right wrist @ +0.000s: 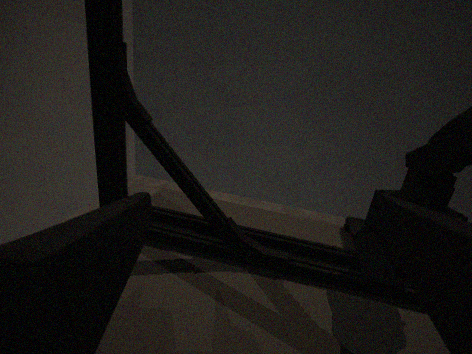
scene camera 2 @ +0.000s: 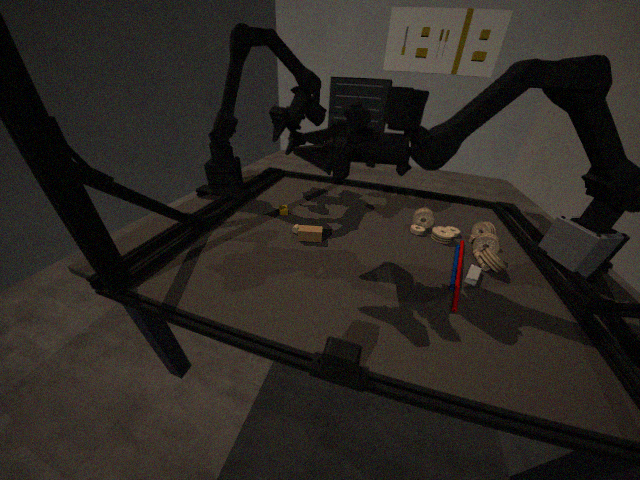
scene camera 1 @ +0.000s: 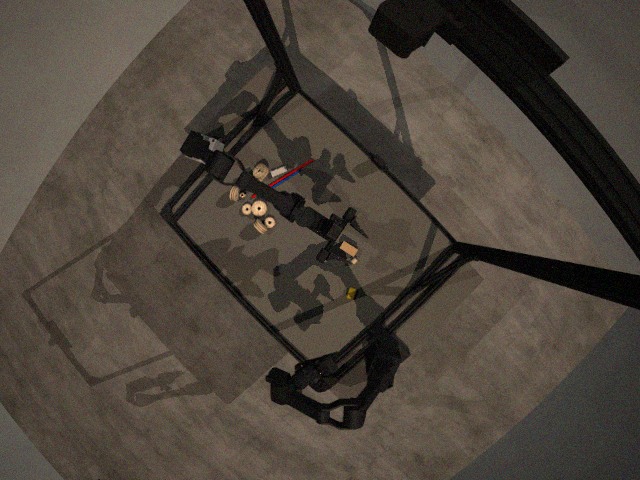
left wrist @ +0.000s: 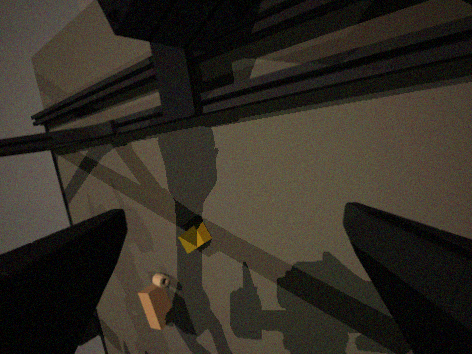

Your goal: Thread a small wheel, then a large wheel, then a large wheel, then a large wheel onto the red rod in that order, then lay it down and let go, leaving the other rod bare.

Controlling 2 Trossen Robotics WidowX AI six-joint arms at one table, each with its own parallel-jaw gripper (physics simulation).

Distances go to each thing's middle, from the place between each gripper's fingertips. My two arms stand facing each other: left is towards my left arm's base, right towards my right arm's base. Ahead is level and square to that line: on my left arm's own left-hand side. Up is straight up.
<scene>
The tan block (left wrist: 155, 301) lies 28 cm behind my left hand, 24 cm to the right of it and 13 cm below it.
Now: right hand 30 mm short of the tan block, 20 mm to the left of it and 220 mm above it.
</scene>
